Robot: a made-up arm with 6 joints.
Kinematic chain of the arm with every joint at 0, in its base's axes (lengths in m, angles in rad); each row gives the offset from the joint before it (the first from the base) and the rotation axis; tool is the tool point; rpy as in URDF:
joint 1: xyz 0 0 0.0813 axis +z
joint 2: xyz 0 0 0 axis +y
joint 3: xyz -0.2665 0 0.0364 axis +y
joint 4: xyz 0.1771 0 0.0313 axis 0.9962 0 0.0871
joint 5: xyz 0 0 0 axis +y
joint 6: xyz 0.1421 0 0.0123 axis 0.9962 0 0.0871
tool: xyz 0 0 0 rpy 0 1.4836 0
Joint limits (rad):
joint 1: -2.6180..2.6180
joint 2: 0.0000..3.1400
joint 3: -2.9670..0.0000
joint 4: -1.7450..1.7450
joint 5: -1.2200..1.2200
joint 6: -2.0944..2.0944
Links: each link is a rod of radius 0.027 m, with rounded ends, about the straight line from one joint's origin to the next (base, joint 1, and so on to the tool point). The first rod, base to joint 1, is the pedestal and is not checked.
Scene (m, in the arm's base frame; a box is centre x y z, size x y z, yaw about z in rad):
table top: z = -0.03
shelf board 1: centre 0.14 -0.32 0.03 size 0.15 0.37 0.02 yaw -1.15
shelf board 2: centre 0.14 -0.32 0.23 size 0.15 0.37 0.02 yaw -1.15
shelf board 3: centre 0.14 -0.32 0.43 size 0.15 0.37 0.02 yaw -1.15
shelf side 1: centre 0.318 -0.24 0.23 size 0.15 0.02 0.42 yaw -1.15
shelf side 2: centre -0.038 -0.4 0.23 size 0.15 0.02 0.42 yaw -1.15
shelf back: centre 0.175 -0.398 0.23 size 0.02 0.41 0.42 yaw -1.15
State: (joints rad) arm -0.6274 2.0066 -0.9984 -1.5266 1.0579 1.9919
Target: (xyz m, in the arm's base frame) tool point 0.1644 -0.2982 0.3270
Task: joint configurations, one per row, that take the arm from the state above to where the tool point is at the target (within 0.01 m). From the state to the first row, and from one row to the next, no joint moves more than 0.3 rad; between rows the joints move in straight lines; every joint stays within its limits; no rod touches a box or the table.
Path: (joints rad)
1: -0.4501 1.8705 -0.7909 -1.3306 1.1216 1.9919
2: -0.2728 1.7344 -0.5834 -1.1345 1.1853 1.9919
3: -0.2662 1.5221 -0.7315 -1.2099 1.1937 1.9919
4: -0.2596 1.3097 -0.8796 -1.2853 1.2021 1.9919
5: -0.2529 1.0974 -1.0277 -1.3606 1.2105 1.9919
6: -0.4750 1.3917 -1.2144 -1.5420 1.1355 1.9919
7: -0.6971 1.6861 -1.4012 -1.7233 1.0605 1.9919

